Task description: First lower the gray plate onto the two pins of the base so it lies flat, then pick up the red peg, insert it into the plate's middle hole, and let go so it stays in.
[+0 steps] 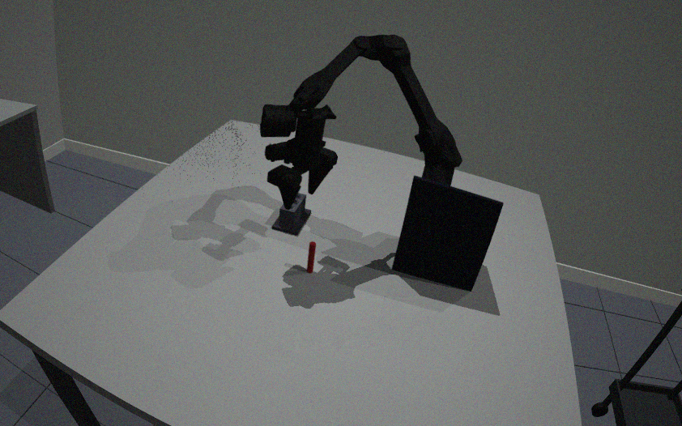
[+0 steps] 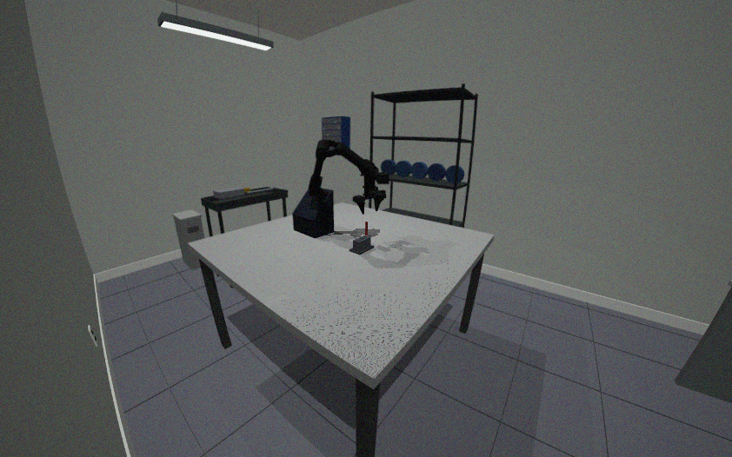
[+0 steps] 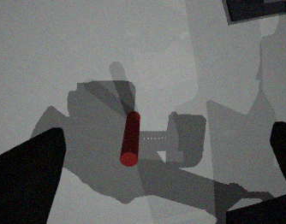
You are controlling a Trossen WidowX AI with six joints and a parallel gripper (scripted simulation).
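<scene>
The red peg is 110 mm below my gripper tip, 50 mm behind it and 30 mm to the left of it. Round my gripper tip: gray plate 140 mm to the right, 110 mm below, 70 mm ahead.
</scene>
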